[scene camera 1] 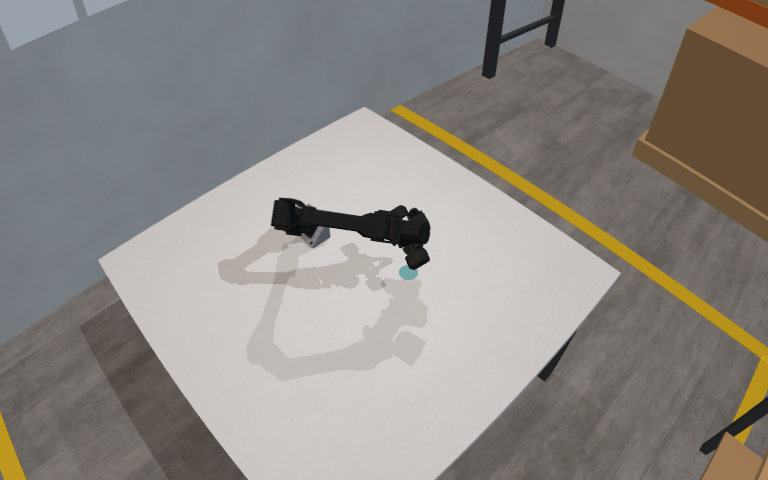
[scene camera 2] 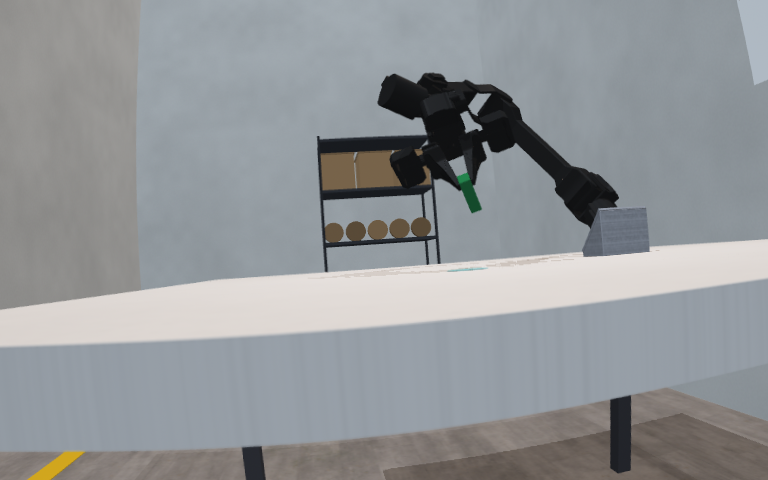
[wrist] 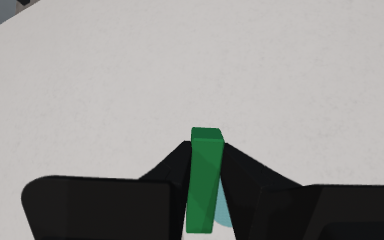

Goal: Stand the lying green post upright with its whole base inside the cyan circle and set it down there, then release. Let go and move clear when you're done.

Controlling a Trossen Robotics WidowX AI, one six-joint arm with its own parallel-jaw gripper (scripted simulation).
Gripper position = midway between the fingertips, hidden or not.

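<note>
A green post [wrist: 207,144] is visible, as is my gripper [scene camera 1: 419,242], [scene camera 2: 466,185], [wrist: 204,149].
</note>
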